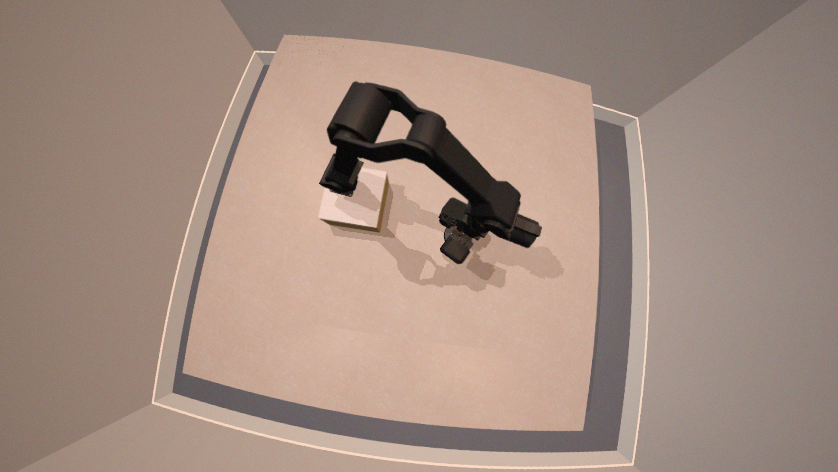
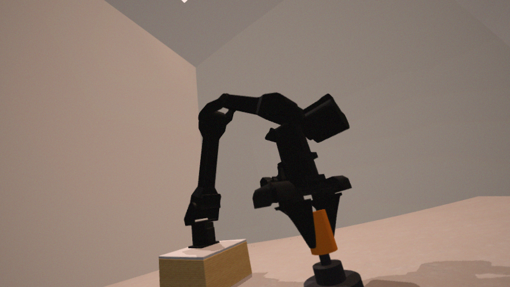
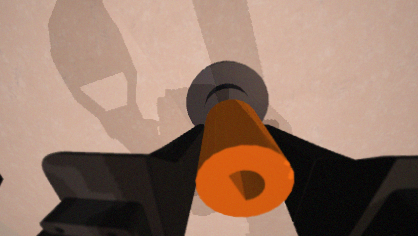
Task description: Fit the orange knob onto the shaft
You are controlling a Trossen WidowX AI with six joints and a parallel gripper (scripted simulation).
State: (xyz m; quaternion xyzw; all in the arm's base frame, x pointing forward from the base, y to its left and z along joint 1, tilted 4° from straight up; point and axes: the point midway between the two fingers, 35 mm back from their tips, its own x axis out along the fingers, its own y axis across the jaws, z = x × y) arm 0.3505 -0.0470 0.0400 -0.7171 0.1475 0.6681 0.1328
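Right now the orange knob is 2 cm above my gripper tip. From my gripper tip the other things lie so: round dark pedestal (4 cm below).
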